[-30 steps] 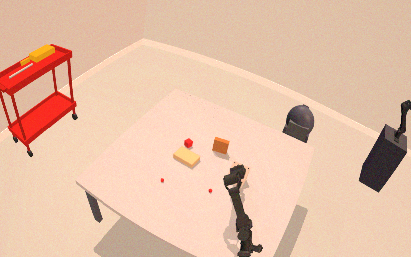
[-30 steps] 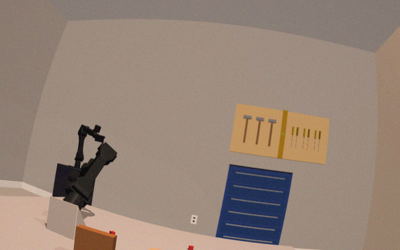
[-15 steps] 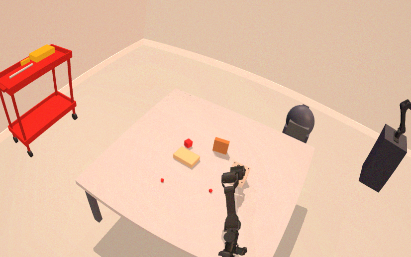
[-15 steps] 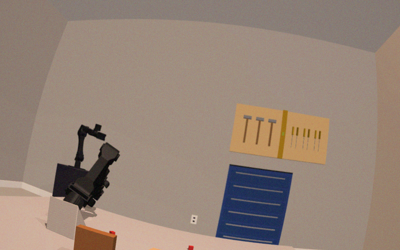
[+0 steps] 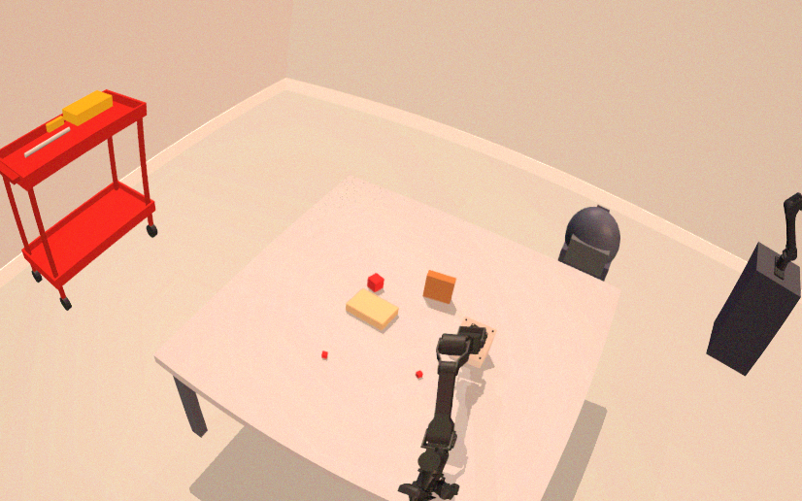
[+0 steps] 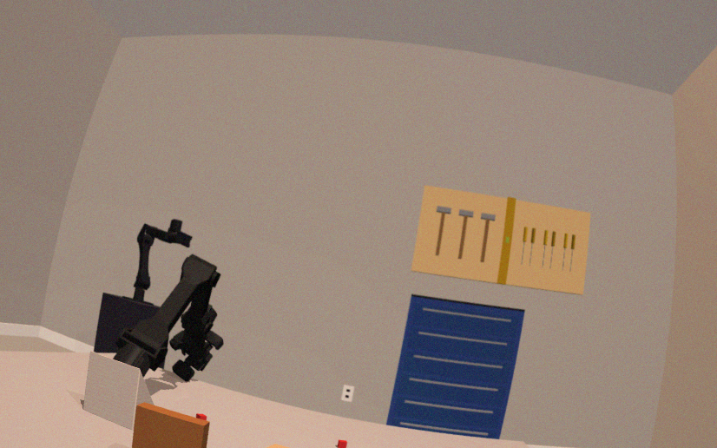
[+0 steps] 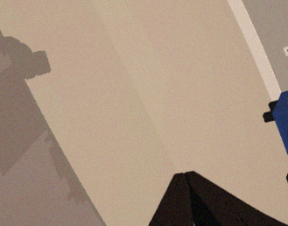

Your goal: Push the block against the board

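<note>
Right now the square block is 45 cm ahead of my gripper tip, 80 cm to the right of it and 2 cm above it. Round my gripper tip: red piece 64 cm ahead, 70 cm to the right, 1 cm below; tan board 58 cm ahead, 59 cm to the right, 2 cm below.
</note>
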